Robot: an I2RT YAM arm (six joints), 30 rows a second.
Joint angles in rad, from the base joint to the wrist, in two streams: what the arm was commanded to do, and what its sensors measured. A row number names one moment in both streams.
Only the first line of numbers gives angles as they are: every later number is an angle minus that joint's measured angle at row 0.
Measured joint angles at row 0:
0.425 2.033 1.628 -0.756 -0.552 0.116
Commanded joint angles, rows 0 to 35:
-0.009 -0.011 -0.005 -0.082 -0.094 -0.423
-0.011 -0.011 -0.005 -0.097 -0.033 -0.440
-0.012 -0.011 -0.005 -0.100 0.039 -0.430
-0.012 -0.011 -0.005 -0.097 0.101 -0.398
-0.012 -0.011 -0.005 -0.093 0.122 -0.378
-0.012 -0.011 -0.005 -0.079 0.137 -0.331
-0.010 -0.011 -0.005 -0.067 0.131 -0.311
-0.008 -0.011 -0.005 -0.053 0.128 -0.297
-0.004 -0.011 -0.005 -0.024 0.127 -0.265
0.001 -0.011 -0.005 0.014 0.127 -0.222
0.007 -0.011 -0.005 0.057 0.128 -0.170
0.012 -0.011 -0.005 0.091 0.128 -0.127
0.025 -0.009 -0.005 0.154 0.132 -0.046
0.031 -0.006 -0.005 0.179 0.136 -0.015
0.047 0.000 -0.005 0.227 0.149 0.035
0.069 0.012 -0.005 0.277 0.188 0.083
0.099 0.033 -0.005 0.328 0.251 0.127
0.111 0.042 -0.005 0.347 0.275 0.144
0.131 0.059 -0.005 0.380 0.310 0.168
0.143 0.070 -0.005 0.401 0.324 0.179
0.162 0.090 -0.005 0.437 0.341 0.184
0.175 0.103 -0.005 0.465 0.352 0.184
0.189 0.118 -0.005 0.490 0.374 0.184
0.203 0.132 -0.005 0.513 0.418 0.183
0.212 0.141 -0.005 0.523 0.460 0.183
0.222 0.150 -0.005 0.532 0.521 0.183
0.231 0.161 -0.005 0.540 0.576 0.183
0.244 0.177 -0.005 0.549 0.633 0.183
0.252 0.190 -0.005 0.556 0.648 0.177
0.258 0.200 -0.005 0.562 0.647 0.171
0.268 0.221 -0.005 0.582 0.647 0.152
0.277 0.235 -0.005 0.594 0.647 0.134
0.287 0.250 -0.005 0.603 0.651 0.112
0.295 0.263 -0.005 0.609 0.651 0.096
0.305 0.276 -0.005 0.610 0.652 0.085
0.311 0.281 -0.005 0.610 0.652 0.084
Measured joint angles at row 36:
0.279 0.239 -0.004 0.607 0.613 0.131
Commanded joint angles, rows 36 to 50:
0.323 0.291 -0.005 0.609 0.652 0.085
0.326 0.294 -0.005 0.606 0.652 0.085
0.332 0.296 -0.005 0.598 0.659 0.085
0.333 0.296 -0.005 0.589 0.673 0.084
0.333 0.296 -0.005 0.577 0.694 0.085
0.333 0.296 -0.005 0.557 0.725 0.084
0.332 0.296 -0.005 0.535 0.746 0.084
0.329 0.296 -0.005 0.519 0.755 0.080
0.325 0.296 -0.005 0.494 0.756 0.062
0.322 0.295 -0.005 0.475 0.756 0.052
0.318 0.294 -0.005 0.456 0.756 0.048
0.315 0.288 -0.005 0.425 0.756 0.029
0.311 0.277 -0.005 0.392 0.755 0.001
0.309 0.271 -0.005 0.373 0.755 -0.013
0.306 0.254 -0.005 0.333 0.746 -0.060
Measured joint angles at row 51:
0.321 0.263 0.015 0.418 0.721 0.053
